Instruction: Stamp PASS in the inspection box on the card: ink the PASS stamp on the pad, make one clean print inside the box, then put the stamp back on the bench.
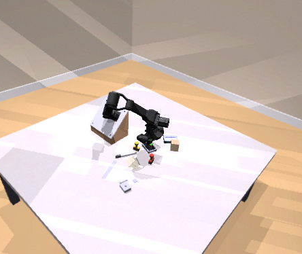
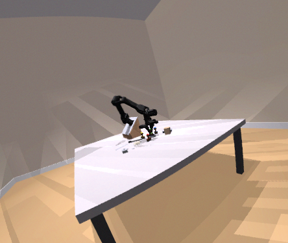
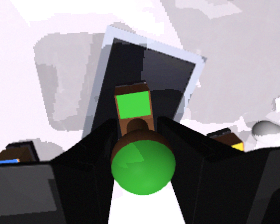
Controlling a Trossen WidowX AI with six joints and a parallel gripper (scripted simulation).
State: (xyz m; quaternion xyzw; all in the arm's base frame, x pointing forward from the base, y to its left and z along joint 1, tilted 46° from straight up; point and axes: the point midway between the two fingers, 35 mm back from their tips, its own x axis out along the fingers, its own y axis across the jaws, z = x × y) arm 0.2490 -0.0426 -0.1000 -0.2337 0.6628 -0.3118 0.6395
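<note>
My gripper tip is now right at the green-knobbed stamp. From my gripper tip the other things lie so: yellow stamp (70 mm to the right, 50 mm behind, 20 mm below); then dark ink pad (30 mm below); then blue stamp (90 mm to the left, 40 mm behind, 10 mm below).
</note>
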